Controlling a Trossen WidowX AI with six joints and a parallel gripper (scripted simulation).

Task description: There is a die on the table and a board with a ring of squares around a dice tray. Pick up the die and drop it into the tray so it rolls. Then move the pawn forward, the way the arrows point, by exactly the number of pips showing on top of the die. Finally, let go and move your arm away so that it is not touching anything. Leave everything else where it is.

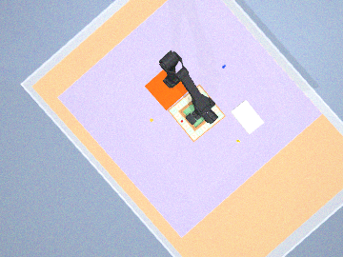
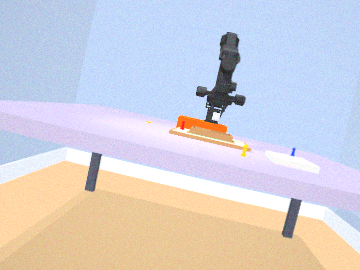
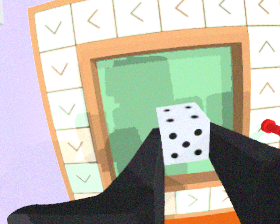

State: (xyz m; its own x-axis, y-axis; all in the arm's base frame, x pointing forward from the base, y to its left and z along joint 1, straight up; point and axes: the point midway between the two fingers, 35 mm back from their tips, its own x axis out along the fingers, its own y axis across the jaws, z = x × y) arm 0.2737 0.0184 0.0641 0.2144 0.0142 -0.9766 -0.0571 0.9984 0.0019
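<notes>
Right now the red pawn is 30 mm behind my gripper tip, 120 mm to the right of it and 60 mm below it. From my gripper tip the other things lie so: white die: right at my gripper tip; then green dice tray: 10 mm behind, 80 mm below; then white pad: 220 mm ahead, 250 mm to the left, 80 mm below.
</notes>
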